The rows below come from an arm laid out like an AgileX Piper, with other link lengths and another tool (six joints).
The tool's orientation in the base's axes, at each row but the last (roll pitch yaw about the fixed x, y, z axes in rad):
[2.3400 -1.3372 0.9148]
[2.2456 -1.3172 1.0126]
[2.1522 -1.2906 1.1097]
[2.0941 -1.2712 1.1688]
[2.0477 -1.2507 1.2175]
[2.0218 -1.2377 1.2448]
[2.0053 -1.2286 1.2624]
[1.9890 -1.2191 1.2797]
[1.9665 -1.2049 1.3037]
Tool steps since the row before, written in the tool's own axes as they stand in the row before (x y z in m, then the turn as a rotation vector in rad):
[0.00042 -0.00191 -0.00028 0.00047 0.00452 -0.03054]
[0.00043 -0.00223 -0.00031 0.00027 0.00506 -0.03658]
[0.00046 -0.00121 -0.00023 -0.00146 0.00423 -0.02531]
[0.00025 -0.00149 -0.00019 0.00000 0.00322 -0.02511]
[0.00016 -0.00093 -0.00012 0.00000 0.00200 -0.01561]
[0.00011 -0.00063 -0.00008 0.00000 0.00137 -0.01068]
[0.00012 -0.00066 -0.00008 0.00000 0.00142 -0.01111]
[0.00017 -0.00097 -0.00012 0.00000 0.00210 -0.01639]
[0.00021 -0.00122 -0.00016 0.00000 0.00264 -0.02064]
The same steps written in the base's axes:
[-0.00045 0.00192 0.00014 -0.02936 -0.00733 0.00613]
[-0.00054 0.00223 0.00003 -0.03525 -0.00850 0.00699]
[-0.00033 0.00126 0.00020 -0.02450 -0.00699 0.00342]
[-0.00036 0.00147 -0.00011 -0.02427 -0.00561 0.00453]
[-0.00023 0.00092 -0.00009 -0.01509 -0.00348 0.00281]
[-0.00016 0.00062 -0.00007 -0.01032 -0.00238 0.00193]
[-0.00016 0.00065 -0.00008 -0.01074 -0.00248 0.00200]
[-0.00024 0.00095 -0.00013 -0.01584 -0.00366 0.00295]
[-0.00031 0.00119 -0.00018 -0.01995 -0.00460 0.00372]

